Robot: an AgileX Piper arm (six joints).
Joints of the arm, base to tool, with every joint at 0 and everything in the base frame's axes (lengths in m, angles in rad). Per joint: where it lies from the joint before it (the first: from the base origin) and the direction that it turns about. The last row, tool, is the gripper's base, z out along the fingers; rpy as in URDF.
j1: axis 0 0 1 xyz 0 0 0.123
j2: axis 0 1 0 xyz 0 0 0
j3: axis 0 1 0 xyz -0.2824 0 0.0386
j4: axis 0.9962 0 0.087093 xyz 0.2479 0 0.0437
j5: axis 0 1 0 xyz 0 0 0
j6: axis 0.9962 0 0.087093 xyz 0.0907 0 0.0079
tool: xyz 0 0 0 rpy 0 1.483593 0
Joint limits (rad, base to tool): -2.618..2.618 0..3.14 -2.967..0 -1.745..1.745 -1.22..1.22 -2.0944..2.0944
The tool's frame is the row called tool.
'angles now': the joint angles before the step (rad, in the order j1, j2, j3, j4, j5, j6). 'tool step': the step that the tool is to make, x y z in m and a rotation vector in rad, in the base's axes. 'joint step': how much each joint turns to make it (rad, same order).
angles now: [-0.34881 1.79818 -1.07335 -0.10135 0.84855 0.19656]
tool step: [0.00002 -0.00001 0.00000 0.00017 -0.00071 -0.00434]
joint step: [-0.00001 0.00000 0.00002 0.00001 -0.00029 0.00437]
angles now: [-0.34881 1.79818 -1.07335 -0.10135 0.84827 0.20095]
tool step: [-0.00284 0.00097 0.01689 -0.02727 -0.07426 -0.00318]
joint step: [0.00000 -0.05994 0.01217 -0.00379 -0.03089 0.00805]
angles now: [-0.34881 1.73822 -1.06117 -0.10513 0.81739 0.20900]
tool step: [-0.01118 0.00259 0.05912 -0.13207 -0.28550 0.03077]
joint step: [0.00000 -0.19944 0.03215 -0.04306 -0.14678 0.00676]
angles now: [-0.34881 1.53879 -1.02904 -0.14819 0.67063 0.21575]
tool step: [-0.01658 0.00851 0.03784 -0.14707 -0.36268 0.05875]
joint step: [-0.00001 -0.17912 0.11740 -0.05261 -0.33287 0.01885]
